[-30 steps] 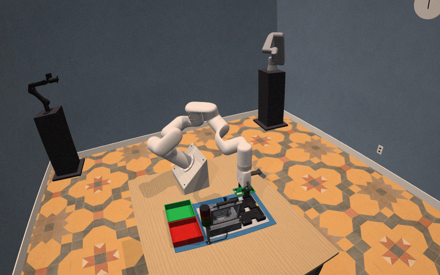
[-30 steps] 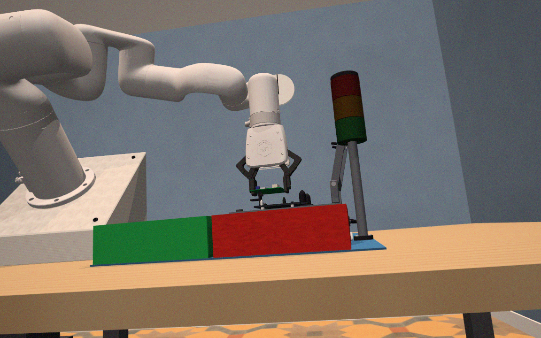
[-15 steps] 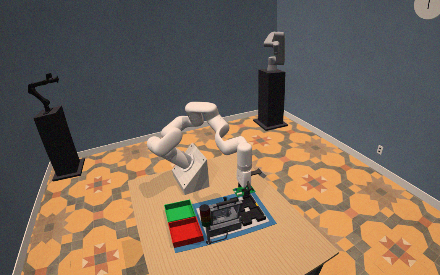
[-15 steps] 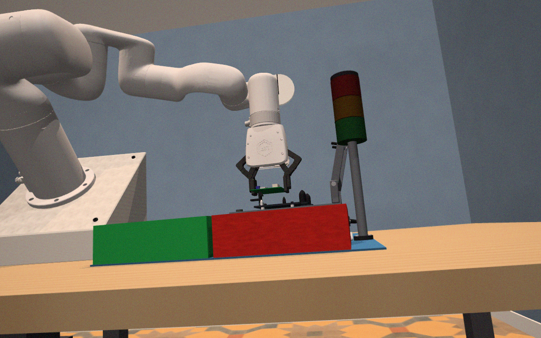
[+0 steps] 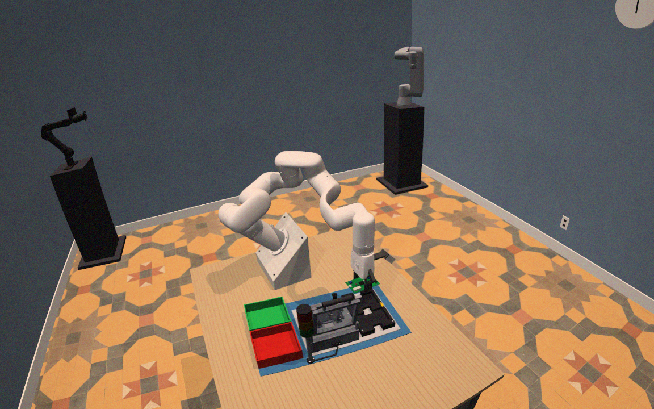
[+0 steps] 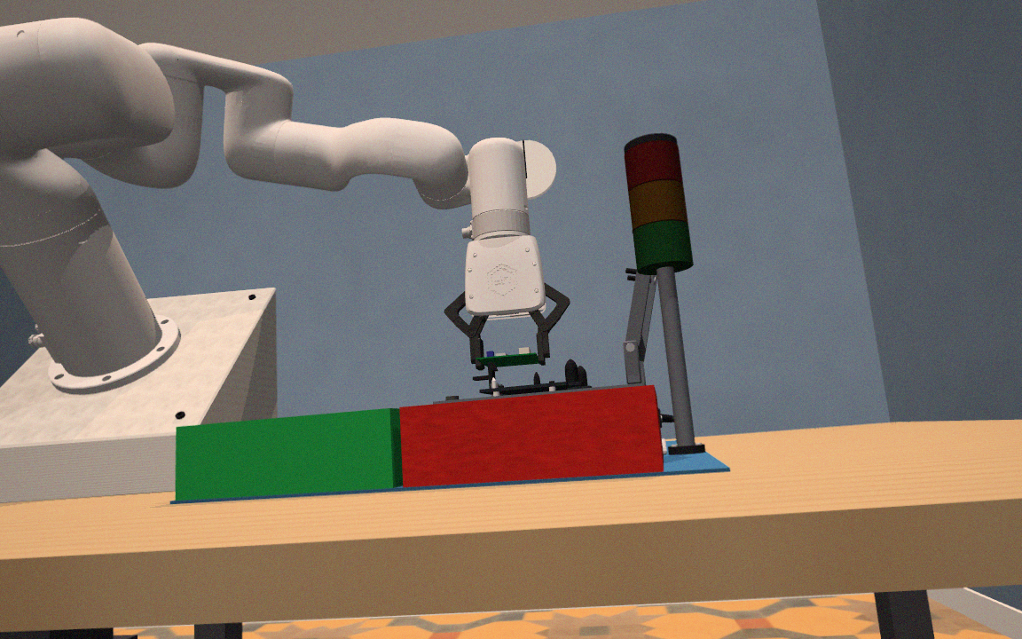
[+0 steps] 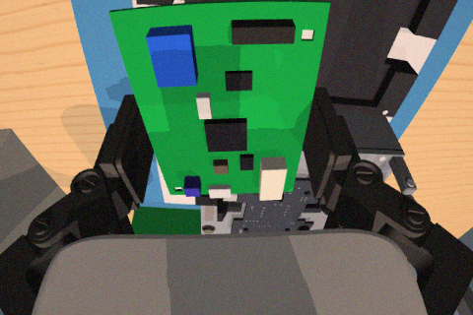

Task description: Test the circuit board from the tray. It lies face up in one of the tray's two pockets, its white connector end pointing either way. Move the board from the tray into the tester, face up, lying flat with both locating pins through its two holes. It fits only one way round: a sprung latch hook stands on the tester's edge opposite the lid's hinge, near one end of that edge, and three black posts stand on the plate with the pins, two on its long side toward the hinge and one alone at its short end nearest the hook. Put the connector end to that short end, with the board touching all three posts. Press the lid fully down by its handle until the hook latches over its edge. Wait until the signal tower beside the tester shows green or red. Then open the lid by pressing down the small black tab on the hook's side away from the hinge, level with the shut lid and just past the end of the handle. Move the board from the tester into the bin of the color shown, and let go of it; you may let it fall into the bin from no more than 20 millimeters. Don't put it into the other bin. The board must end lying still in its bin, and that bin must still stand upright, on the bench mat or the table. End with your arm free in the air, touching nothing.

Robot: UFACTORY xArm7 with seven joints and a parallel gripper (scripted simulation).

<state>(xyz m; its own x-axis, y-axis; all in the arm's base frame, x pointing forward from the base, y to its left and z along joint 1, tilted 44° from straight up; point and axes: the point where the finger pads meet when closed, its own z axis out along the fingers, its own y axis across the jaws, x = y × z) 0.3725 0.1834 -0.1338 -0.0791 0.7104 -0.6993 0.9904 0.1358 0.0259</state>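
My gripper is now right at the green circuit board. Round my hand: tester plate 6 cm ahead, 17 cm to the right, 5 cm below; then tester lid 18 cm ahead, 18 cm to the right, 6 cm above; then black latch tab 1 cm behind, 11 cm to the right, 3 cm below.
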